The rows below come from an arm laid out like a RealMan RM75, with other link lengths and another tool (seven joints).
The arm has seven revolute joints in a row. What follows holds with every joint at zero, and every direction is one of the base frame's. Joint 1 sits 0.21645 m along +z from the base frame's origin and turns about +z. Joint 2 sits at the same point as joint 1 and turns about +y. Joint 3 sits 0.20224 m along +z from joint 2 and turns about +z. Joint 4 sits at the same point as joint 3 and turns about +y. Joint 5 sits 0.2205 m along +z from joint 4 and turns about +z. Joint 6 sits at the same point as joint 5 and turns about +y. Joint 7 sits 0.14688 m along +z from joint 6 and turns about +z. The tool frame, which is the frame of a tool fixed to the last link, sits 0.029 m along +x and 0.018 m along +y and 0.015 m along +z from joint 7; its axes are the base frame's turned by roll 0.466, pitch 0 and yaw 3.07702 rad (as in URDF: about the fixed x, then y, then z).
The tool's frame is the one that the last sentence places.
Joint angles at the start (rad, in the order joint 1, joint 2, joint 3, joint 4, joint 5, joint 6, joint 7):
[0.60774, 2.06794, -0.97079, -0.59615, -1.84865, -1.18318, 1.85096]
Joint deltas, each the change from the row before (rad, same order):
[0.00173, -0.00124, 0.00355, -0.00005, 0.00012, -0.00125, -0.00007]
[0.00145, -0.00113, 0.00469, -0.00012, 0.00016, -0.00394, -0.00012]
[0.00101, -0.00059, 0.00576, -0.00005, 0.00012, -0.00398, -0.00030]
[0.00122, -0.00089, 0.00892, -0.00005, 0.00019, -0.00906, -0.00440]
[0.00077, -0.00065, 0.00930, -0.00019, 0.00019, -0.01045, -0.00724]
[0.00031, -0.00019, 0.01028, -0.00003, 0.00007, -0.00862, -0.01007]
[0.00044, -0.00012, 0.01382, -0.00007, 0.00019, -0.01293, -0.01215]
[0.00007, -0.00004, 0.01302, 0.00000, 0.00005, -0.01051, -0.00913]
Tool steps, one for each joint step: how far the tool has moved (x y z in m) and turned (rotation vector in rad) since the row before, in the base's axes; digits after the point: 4 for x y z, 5 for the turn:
[-0.0004, 0.0008, 0.0009, 0.00242, 0.00140, 0.00069]
[-0.0005, 0.0004, 0.0010, 0.00120, 0.00328, 0.00119]
[-0.0005, 0.0004, 0.0010, 0.00162, 0.00419, 0.00039]
[-0.0007, 0.0001, 0.0014, 0.00130, 0.00607, 0.00500]
[-0.0007, -0.0002, 0.0014, 0.00130, 0.00579, 0.00760]
[-0.0003, 0.0000, 0.0013, 0.00384, 0.00451, 0.00817]
[-0.0006, -0.0002, 0.0017, 0.00393, 0.00746, 0.01055]
[-0.0004, -0.0001, 0.0016, 0.00431, 0.00727, 0.00685]

